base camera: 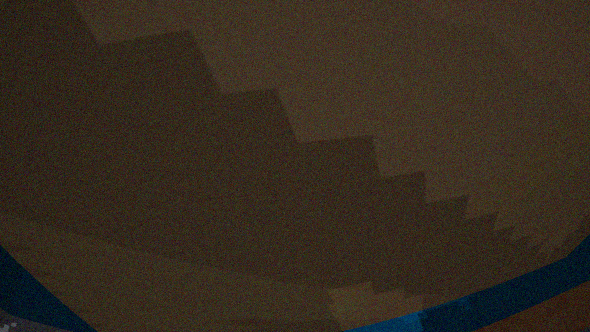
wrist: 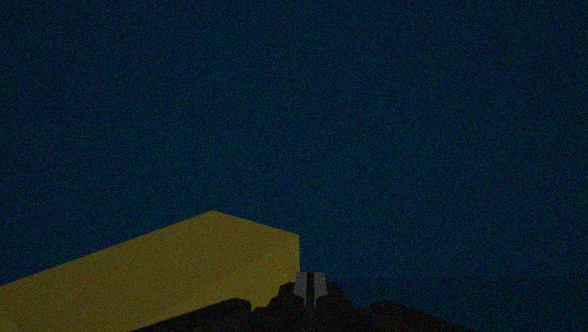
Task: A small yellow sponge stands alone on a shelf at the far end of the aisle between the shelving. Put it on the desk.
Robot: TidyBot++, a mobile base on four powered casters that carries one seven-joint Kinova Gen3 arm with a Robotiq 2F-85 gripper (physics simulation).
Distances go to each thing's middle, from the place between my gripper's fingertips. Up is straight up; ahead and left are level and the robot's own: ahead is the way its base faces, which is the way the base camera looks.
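Yellow sponge (wrist: 212,257): 10 mm above my hand, 50 mm to the left of it, 30 mm behind it.
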